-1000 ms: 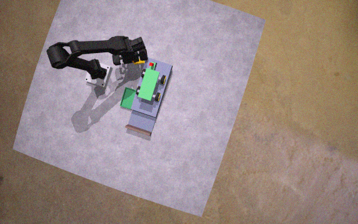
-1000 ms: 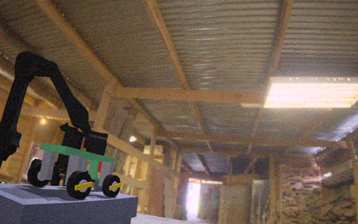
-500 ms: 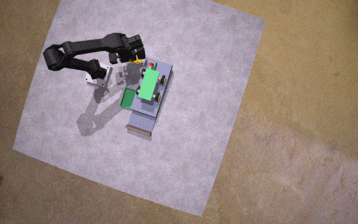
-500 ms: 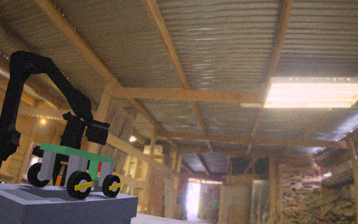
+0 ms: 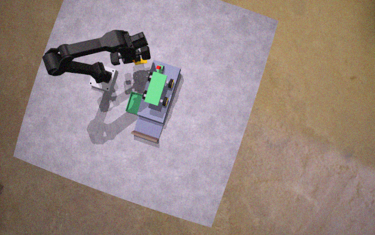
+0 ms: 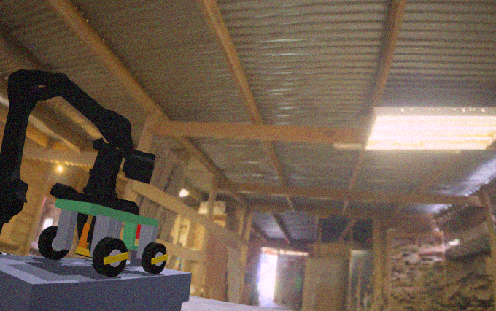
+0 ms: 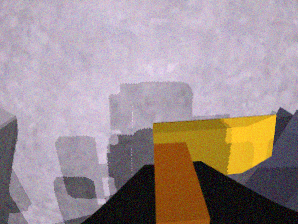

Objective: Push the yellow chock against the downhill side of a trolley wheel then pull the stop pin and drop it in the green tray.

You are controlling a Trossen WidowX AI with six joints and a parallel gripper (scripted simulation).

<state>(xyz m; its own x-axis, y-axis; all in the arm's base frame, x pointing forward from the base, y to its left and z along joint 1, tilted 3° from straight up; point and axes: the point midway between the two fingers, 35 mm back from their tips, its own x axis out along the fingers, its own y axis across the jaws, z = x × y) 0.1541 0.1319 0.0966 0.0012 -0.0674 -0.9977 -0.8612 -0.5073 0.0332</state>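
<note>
The trolley is 160 mm ahead of my gripper tip, 90 mm to the right of it and 10 mm above it. Also, from my gripper tip: stop pin (140 mm ahead, 10 mm to the left, 20 mm above); green tray (50 mm ahead, 210 mm to the right, 110 mm below); yellow chock (20 mm ahead, 10 mm to the left, 10 mm below).
</note>
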